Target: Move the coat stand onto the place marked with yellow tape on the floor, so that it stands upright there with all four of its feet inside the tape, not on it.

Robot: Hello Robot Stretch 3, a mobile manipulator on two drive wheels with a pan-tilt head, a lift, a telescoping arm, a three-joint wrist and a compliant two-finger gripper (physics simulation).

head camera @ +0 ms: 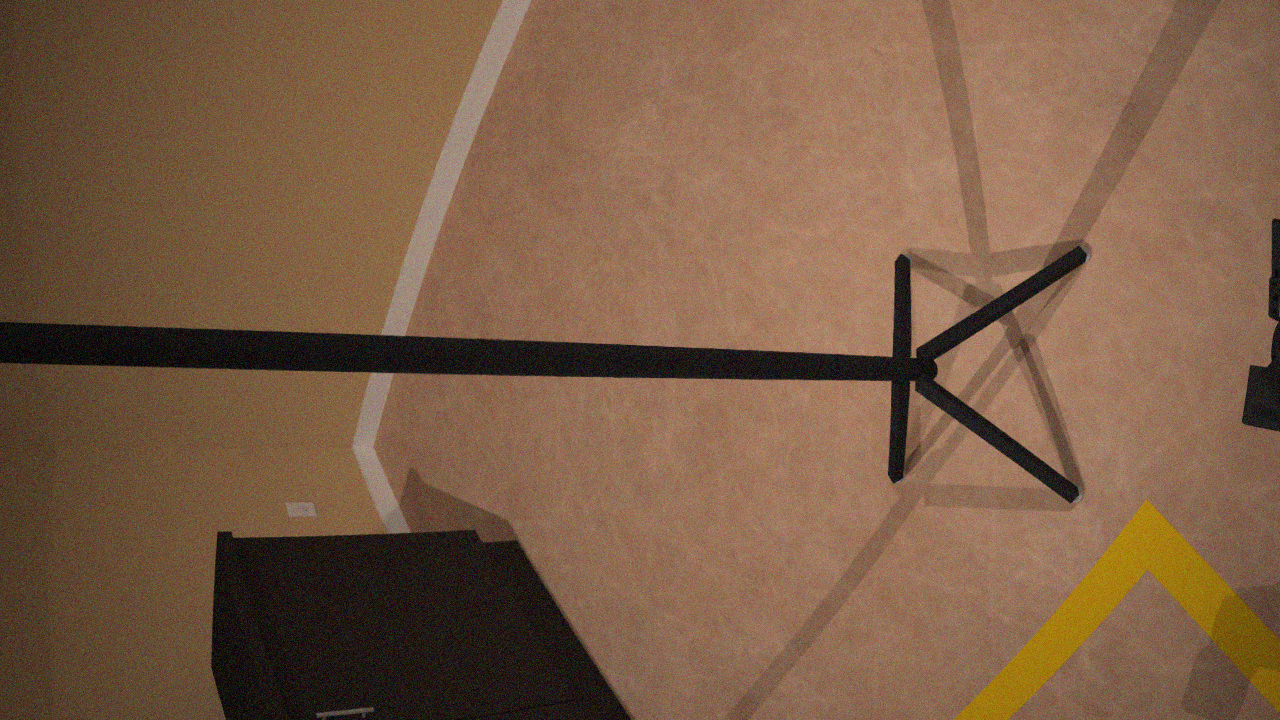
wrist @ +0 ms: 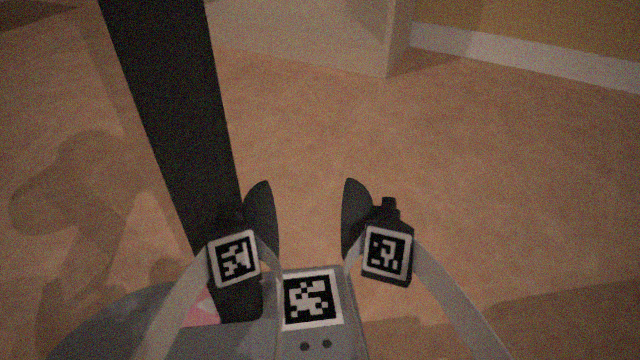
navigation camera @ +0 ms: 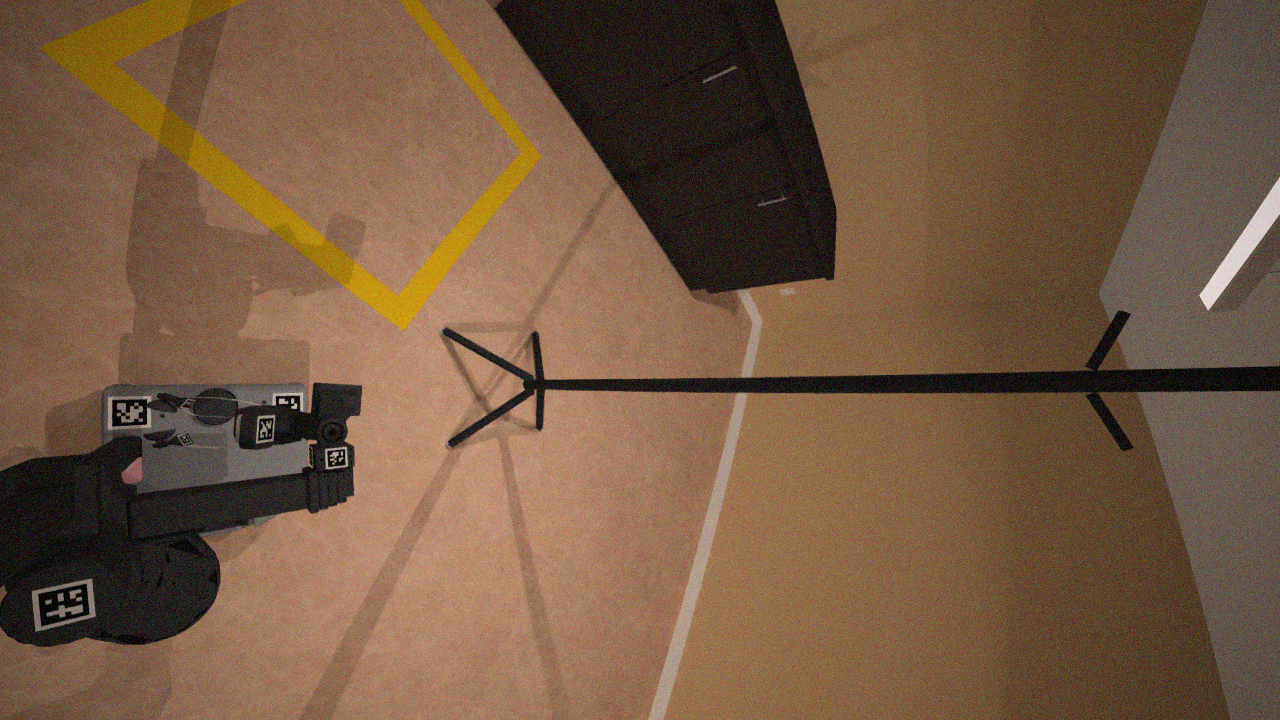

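Pixels of known places: gripper, between the fingertips: (wrist: 307, 207) (navigation camera: 147, 419); robot's base, origin of its link: (navigation camera: 216, 404).
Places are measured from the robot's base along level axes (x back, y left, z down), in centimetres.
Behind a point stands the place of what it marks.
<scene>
The coat stand (head camera: 626, 360) @[z -75.4, x -3.7, y -75.7 cm] (navigation camera: 805, 385) @[z -106.7, x -3.7, y -75.7 cm] is a thin black pole on four splayed feet. It stands upright on the floor, outside the taped place. The yellow tape (head camera: 1066, 626) @[z -0.1, x -43.0, y -55.7 cm] (navigation camera: 464, 234) @[z -0.1, x -56.2, y -64.2 cm] outlines a four-sided place; one corner lies a short way from the stand's nearest foot. In the navigation view the outline is cut off at the top. My gripper (navigation camera: 162, 420) @[z -33.6, x 0.4, y 8.7 cm] (wrist: 307, 207) @[z -33.6, x 0.4, y 8.7 cm] is open, its fingers apart with floor showing between them. It is folded back over my base, well away from the stand and not touching it.
A dark cabinet (head camera: 402, 626) @[z -49.6, x -73.9, y -191.3 cm] (navigation camera: 698, 134) @[z -54.8, x -108.5, y -136.4 cm] with handles stands against the tan wall, beyond the tape and the stand. A pale box-like piece (wrist: 300, 35) @[z -8.7, x -7.6, y 106.0 cm] stands near a wall in the wrist view. My black mast (wrist: 170, 100) @[z -38.9, x 6.7, y 11.6 cm] rises left of the fingers.
</scene>
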